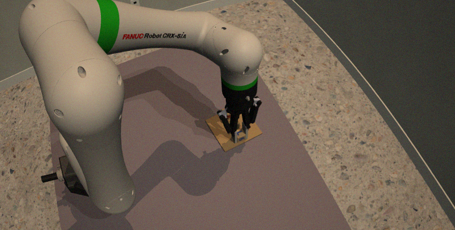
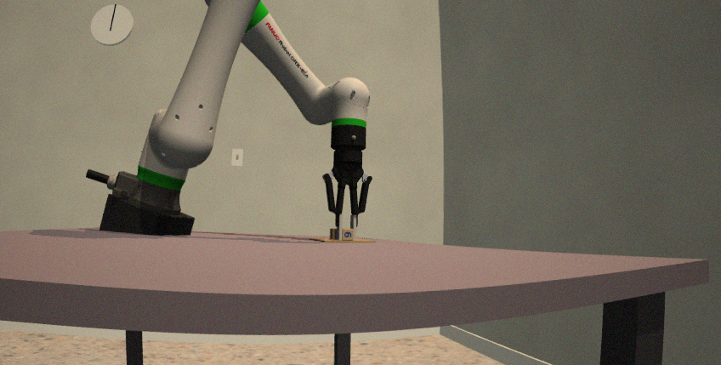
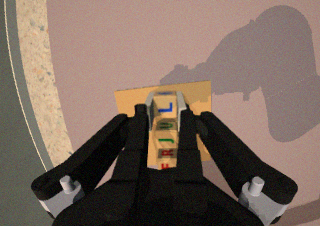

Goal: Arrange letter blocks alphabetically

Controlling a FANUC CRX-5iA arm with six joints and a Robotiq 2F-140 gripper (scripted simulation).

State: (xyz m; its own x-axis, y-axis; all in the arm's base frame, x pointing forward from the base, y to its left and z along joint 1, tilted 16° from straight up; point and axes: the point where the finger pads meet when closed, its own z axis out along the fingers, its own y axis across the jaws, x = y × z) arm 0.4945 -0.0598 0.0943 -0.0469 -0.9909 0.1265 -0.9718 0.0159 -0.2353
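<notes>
Now: the blue-marked block 20 mm below my hand. From my hand the other things lie so: tan mat 50 mm to the left, 40 mm below; green-lettered block 50 mm to the left, 20 mm below; red-lettered block 100 mm to the left, 20 mm below.
</notes>
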